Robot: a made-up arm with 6 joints.
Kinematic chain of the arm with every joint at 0, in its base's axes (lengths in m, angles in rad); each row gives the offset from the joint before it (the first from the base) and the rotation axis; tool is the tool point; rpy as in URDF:
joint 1: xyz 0 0 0.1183 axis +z
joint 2: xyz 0 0 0 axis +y
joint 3: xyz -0.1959 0 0.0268 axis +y
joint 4: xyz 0.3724 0 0.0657 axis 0.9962 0 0.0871
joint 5: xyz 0 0 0 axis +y
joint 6: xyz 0.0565 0 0.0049 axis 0.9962 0 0.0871
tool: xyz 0 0 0 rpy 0 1.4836 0
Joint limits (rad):
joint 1: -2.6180..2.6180
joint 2: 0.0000..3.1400
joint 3: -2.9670..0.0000
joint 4: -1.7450..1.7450
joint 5: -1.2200..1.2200
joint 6: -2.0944..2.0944
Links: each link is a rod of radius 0.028 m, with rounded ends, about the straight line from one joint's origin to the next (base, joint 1, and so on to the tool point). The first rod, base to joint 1, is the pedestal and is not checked.
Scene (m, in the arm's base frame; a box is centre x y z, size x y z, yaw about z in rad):
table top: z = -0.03
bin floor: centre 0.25 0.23 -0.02 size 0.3 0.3 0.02 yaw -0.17
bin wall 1: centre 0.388 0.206 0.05 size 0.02 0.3 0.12 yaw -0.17
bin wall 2: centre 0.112 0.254 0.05 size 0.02 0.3 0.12 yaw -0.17
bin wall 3: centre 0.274 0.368 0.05 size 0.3 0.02 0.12 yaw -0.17
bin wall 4: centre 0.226 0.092 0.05 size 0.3 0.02 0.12 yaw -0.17
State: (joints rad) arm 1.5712 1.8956 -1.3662 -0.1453 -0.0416 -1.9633
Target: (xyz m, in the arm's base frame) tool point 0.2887 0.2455 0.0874
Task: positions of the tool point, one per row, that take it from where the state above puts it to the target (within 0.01 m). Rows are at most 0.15 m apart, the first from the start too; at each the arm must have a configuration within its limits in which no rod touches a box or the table.
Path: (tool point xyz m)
1: 0.1302 0.4400 0.1774
2: 0.2287 0.3516 0.2030
3: 0.2887 0.2455 0.2186
4: 0.2887 0.2455 0.0874

